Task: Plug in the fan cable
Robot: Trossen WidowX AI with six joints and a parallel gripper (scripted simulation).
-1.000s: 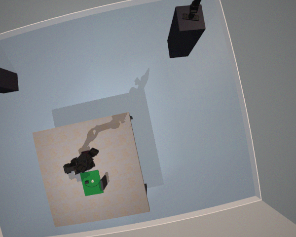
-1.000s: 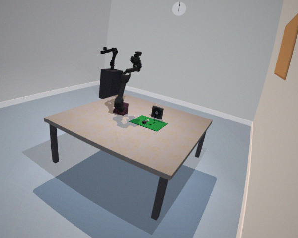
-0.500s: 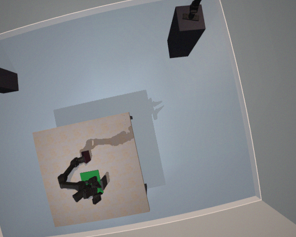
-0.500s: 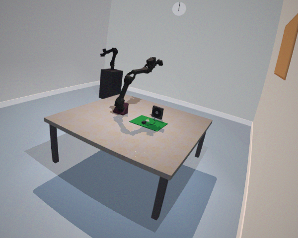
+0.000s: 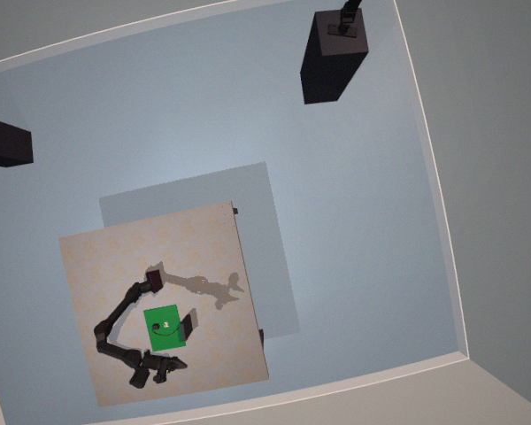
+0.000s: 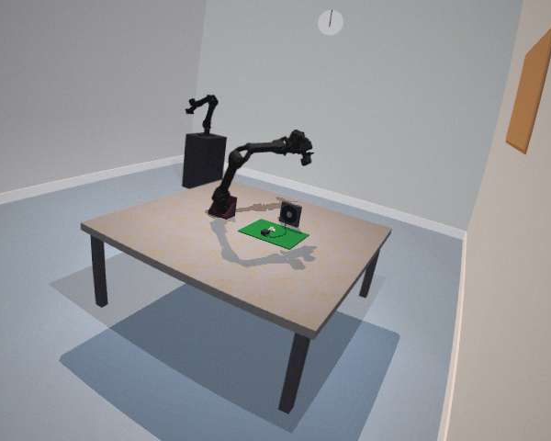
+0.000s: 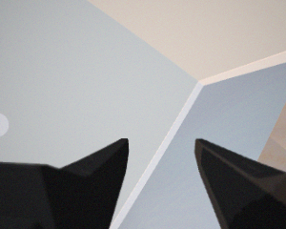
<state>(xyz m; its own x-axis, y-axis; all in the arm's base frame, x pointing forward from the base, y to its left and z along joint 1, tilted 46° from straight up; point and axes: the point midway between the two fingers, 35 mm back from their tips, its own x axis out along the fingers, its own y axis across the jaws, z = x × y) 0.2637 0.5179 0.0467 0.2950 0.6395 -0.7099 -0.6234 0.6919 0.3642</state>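
My gripper tip is 390 mm to the left of the dark fan plug and 410 mm above it. From my gripper tip the other things lie so: white four-pin fan header (10 mm behind, 310 mm to the right, 420 mm below); green board (20 mm ahead, 330 mm to the right, 440 mm below); black fan (150 mm to the right, 360 mm below).
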